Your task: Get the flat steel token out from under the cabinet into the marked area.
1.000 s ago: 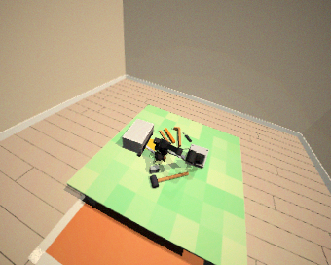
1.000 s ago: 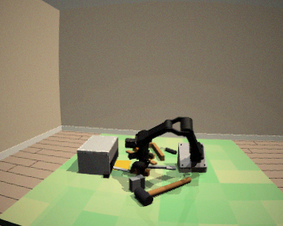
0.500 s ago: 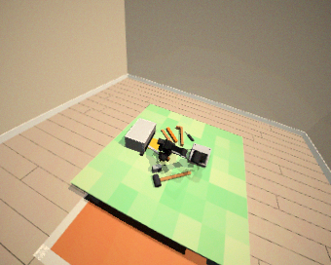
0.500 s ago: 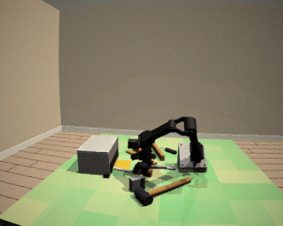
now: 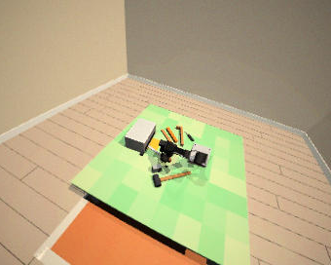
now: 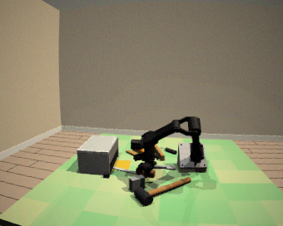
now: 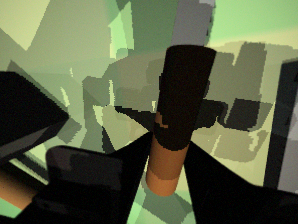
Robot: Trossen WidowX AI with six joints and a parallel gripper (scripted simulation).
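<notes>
My gripper tip is now 80 mm past the flat grey tool and 110 mm to the left of it. From my gripper tip the other things lie so: small grey block: 40 mm ahead, 150 mm to the left, 30 mm above; steel token: 340 mm ahead, 130 mm to the right.
</notes>
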